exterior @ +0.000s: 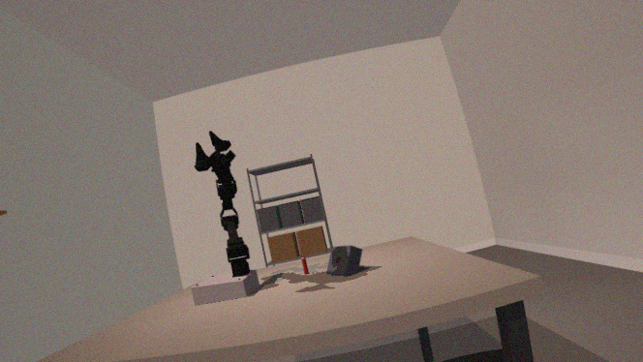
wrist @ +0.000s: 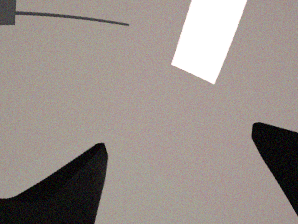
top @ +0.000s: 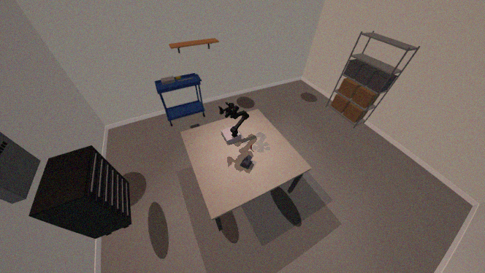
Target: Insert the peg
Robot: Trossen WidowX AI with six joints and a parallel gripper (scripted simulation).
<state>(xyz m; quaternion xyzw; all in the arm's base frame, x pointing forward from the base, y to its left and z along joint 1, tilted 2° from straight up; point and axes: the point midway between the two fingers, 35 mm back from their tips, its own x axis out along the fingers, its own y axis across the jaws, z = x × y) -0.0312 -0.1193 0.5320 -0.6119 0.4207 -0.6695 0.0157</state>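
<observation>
Now: the red peg 290 mm ahead of my gripper tip, 220 mm to the left of it and 570 mm below it. From my gripper tip the other things lie so: grey sloped panel: 430 mm ahead, 20 mm to the left, 580 mm below.
</observation>
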